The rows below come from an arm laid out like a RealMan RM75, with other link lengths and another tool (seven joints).
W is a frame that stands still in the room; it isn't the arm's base.
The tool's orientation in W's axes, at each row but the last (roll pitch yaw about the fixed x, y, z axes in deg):
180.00 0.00 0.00
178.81 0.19 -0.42
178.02 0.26 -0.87
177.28 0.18 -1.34
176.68 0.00 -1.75
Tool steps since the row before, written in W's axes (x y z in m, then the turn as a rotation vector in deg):
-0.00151 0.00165 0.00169 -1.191 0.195 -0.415
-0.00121 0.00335 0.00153 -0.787 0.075 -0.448
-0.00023 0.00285 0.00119 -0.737 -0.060 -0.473
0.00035 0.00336 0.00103 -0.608 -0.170 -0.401
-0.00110 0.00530 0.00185 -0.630 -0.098 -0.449
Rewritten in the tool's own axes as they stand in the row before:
-0.00151 -0.00165 -0.00169 -1.191 -0.195 0.415
-0.00124 -0.00331 -0.00159 -0.786 -0.079 0.449
-0.00028 -0.00280 -0.00129 -0.734 0.055 0.479
0.00027 -0.00331 -0.00119 -0.603 0.165 0.411
-0.00126 -0.00515 -0.00215 -0.627 0.091 0.455

